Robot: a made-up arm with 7 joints. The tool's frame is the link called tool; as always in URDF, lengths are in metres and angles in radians.
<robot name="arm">
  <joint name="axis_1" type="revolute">
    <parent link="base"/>
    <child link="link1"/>
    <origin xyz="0 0 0.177"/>
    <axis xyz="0 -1 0"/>
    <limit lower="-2.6" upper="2.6" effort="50" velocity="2.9"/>
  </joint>
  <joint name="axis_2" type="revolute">
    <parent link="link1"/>
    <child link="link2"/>
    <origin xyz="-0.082 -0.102 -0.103"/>
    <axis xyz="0 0 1"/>
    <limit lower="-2.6" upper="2.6" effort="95" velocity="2.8"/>
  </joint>
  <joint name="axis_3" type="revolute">
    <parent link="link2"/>
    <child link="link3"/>
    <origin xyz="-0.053 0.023 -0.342"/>
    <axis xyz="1 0 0"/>
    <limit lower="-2.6" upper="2.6" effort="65" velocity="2.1"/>
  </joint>
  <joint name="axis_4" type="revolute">
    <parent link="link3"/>
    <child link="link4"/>
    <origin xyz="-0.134 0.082 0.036"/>
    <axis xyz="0 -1 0"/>
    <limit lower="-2.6" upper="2.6" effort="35" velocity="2.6"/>
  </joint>
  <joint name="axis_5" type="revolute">
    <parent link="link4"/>
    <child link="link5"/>
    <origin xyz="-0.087 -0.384 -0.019"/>
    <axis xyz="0 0 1"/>
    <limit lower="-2.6" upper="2.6" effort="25" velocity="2.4"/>
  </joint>
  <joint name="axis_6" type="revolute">
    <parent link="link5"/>
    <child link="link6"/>
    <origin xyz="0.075 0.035 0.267"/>
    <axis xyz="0 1 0"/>
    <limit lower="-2.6" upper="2.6" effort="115" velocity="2.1"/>
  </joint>
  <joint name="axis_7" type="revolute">
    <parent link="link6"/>
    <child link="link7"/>
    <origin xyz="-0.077 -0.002 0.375"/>
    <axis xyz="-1 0 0"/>
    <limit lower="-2.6" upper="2.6" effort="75" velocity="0.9"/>
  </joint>
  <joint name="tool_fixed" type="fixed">
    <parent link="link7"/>
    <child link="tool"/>
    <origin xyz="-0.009 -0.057 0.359"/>
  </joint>
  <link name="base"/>
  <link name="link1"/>
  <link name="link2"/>
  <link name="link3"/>
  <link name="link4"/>
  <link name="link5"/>
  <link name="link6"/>
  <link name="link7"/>
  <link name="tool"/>
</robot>
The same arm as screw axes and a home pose.
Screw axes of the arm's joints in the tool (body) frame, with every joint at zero. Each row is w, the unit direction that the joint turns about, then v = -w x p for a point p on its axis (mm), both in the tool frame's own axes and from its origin. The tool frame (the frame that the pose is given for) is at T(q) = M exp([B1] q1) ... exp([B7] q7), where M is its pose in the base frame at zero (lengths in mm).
B1 = (0, -1, 0, -573, 0, -367)
B2 = (0, 0, 1, 303, -285, 0)
B3 = (1, 0, 0, 0, -1018, -326)
B4 = (0, -1, 0, -982, 0, -98)
B5 = (0, 0, 1, 24, -11, 0)
B6 = (0, 1, 0, 734, 0, 86)
B7 = (-1, 0, 0, 0, 359, 57)
M =
1 0 0 -367
0 1 0 -405
0 0 1 750
0 0 0 1
Joint limits (rad, base to tool): -2.6..2.6 -2.6..2.6 -2.6..2.6 -2.6..2.6 -2.6..2.6 -2.6..2.6 -2.6..2.6

